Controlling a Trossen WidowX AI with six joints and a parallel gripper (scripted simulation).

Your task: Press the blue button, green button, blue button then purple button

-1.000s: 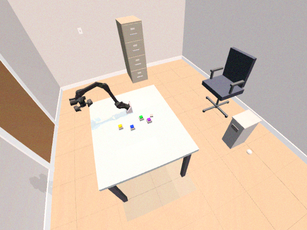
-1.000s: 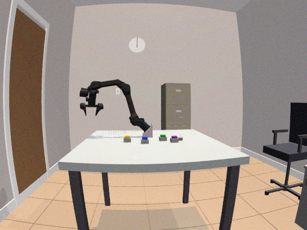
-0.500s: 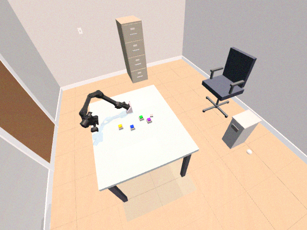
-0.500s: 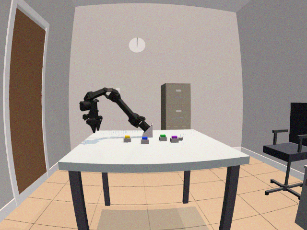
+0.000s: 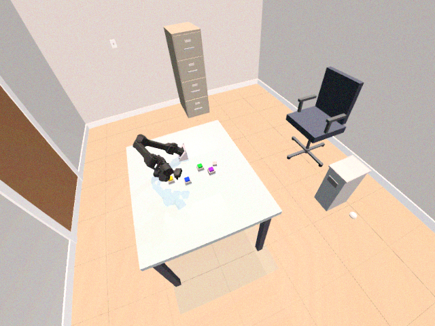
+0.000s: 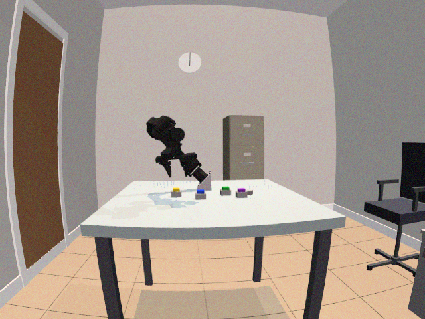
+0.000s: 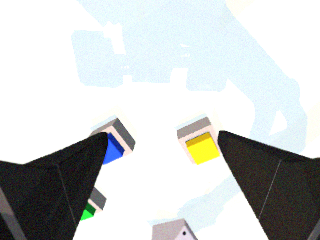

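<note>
Right now the blue button is 100 mm to the left of my gripper tip, 70 mm below it and 20 mm behind it. The rest, counted from my gripper tip: green button 220 mm to the left, 110 mm behind, 70 mm below; purple button 290 mm to the left, 70 mm below, 40 mm behind; yellow button 80 mm behind, 70 mm below, 20 mm to the right.
</note>
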